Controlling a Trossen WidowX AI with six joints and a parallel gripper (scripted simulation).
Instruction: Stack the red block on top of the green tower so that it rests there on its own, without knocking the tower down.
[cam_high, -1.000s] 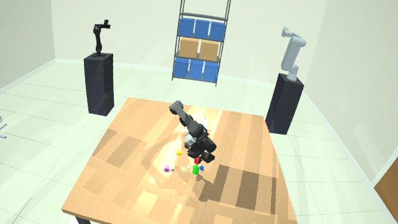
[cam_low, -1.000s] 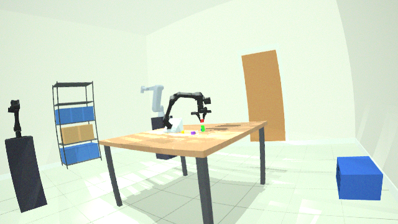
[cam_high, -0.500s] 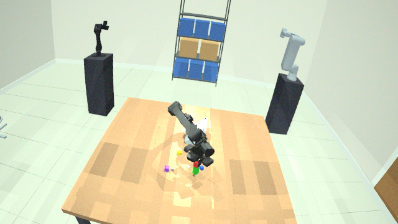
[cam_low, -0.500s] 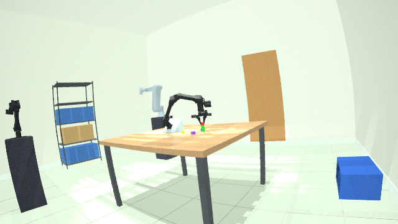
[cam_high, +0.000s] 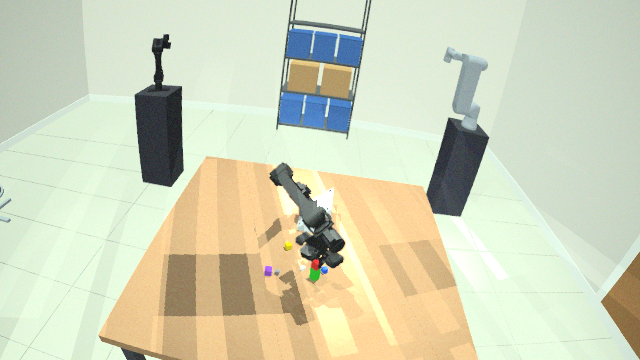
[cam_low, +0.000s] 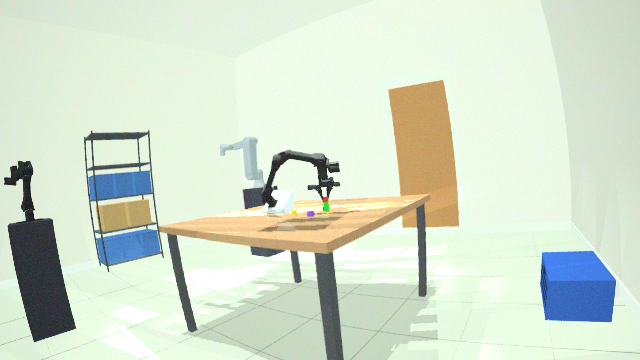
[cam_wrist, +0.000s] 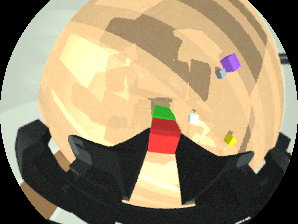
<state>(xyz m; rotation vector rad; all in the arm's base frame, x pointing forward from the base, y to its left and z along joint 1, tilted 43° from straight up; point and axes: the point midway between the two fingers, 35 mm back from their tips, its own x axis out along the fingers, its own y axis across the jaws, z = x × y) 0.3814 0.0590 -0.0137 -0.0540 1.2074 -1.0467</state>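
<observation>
Right now the red block is 1 cm above my gripper tip. Also, from my gripper tip: white block: 3 cm behind, 5 cm to the right, 6 cm below; then purple block: 2 cm ahead, 18 cm to the right, 5 cm below; then blue block: 4 cm behind, 4 cm to the left, 5 cm below.
</observation>
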